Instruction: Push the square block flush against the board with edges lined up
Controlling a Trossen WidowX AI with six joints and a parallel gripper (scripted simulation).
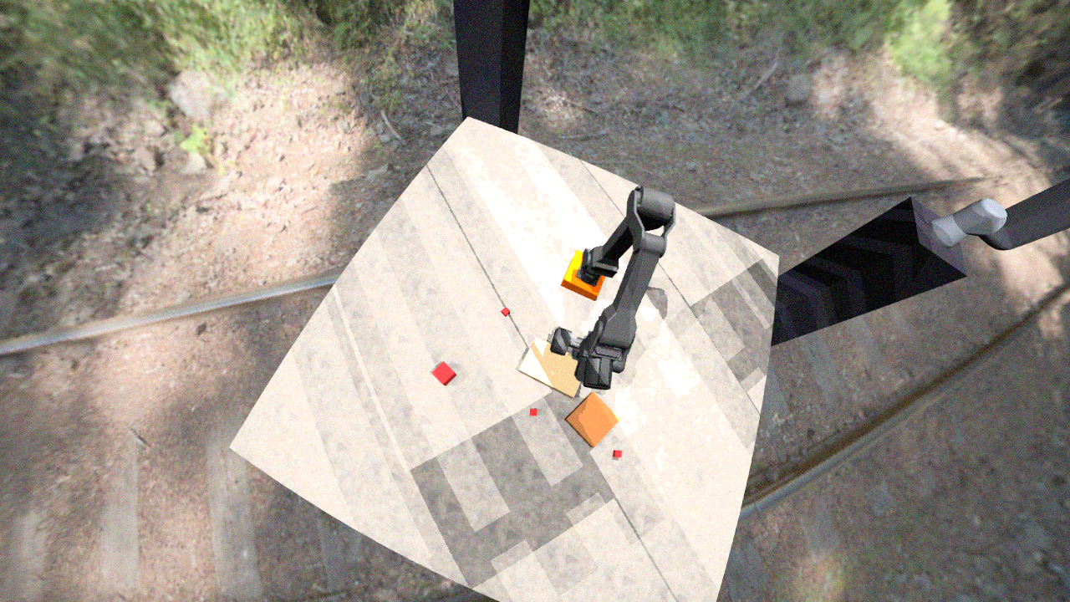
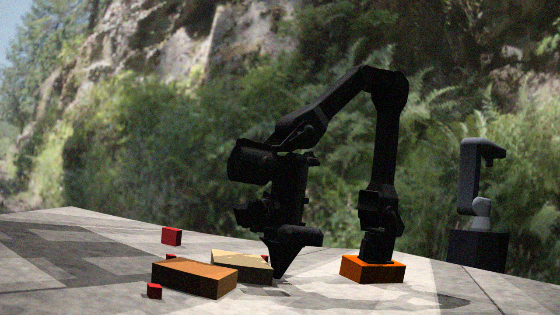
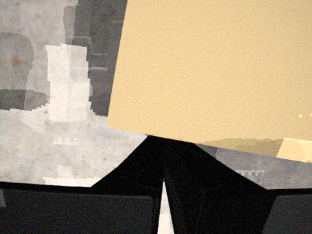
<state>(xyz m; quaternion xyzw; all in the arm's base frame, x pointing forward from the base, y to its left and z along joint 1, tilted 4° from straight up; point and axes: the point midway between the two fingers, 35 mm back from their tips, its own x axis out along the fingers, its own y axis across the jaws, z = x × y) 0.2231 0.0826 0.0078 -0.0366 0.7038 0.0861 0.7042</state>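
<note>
Right now the board is 6 cm ahead of my gripper tip, 5 cm to the right of it and 1 cm above it. Also, from my gripper tip: orange square block: 14 cm ahead, 9 cm to the left, 1 cm above; then red cube: 21 cm ahead, 29 cm to the right, 1 cm above.
</note>
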